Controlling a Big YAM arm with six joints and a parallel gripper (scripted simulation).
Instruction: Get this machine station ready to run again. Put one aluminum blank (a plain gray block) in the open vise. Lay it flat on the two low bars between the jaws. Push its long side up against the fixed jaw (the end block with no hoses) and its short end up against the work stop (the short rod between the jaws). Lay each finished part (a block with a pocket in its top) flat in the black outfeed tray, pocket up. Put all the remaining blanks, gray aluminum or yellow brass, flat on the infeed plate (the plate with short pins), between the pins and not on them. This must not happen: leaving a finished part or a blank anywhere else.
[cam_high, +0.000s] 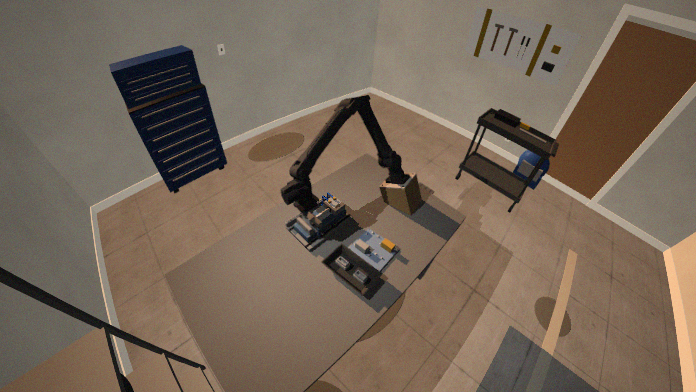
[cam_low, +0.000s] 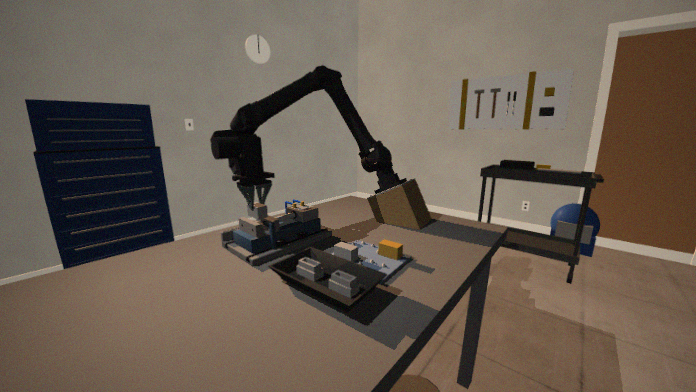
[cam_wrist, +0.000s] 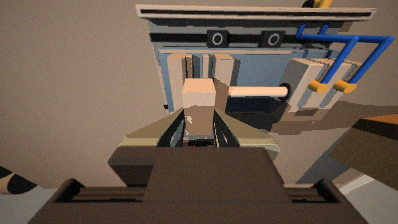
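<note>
My hand is 10 cm above the vise, 7 cm past it and 1 cm to the right of it. Also, from my hand: yellow brass blank (36 cm to the left, 17 cm behind, 11 cm below).
</note>
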